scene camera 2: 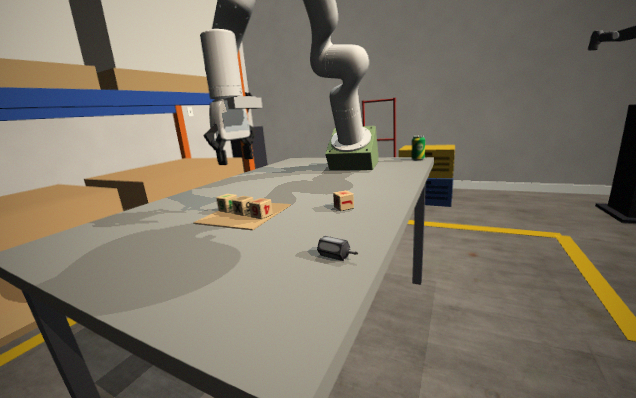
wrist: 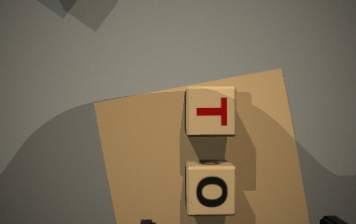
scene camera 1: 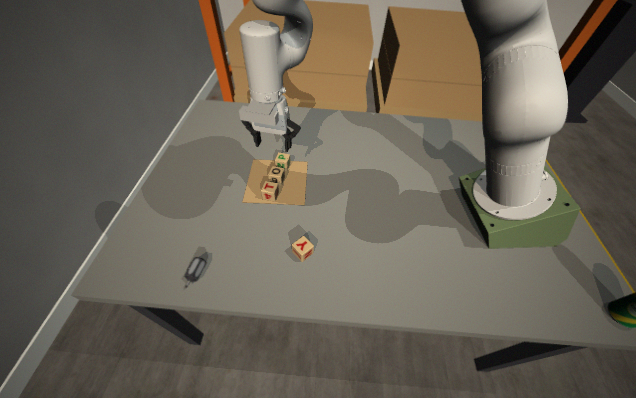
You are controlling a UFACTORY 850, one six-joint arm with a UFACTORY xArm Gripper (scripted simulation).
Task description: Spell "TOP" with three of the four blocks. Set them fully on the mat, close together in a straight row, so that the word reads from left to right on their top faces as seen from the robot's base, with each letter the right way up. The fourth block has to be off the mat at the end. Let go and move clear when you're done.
A tan mat shows in scene camera 2 [221, 219], in the wrist view and in scene camera 1. One and the same spot on the tan mat: [wrist: 143, 139] is [scene camera 1: 292, 192].
